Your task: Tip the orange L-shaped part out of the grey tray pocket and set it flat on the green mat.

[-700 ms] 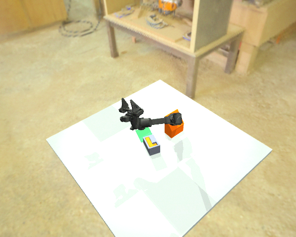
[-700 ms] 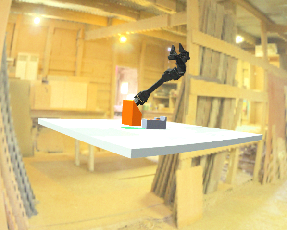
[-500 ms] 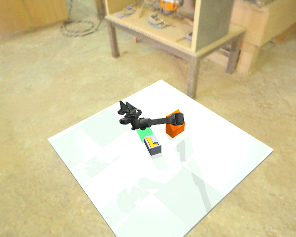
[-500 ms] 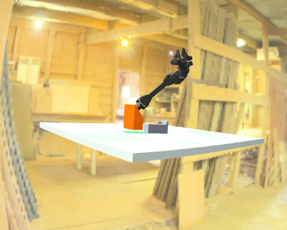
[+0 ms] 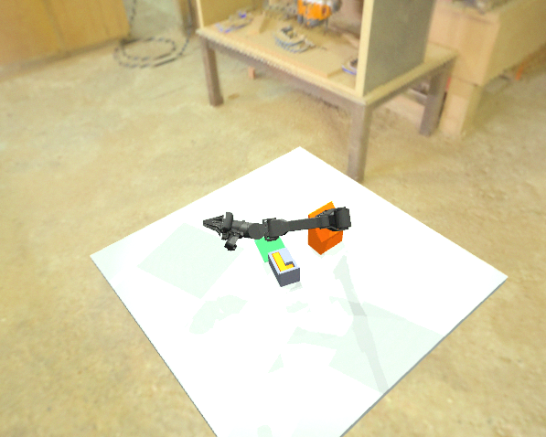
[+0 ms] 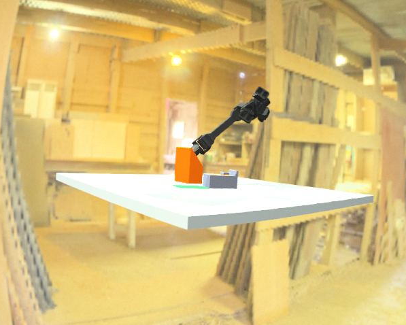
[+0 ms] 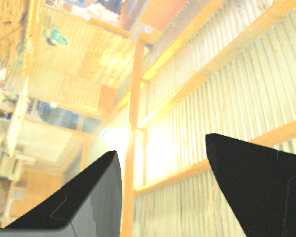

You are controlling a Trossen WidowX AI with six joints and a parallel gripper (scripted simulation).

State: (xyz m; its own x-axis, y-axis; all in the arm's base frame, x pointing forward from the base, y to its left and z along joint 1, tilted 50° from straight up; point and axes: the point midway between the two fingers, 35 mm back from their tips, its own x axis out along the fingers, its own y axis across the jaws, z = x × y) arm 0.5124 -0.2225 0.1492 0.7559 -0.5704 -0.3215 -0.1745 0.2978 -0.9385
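Right now the orange L-shaped part is 38 cm below my gripper tip, 29 cm behind it and 8 cm to the left of it. Also, from my gripper tip: green mat (44 cm below, 34 cm behind, 8 cm to the right).
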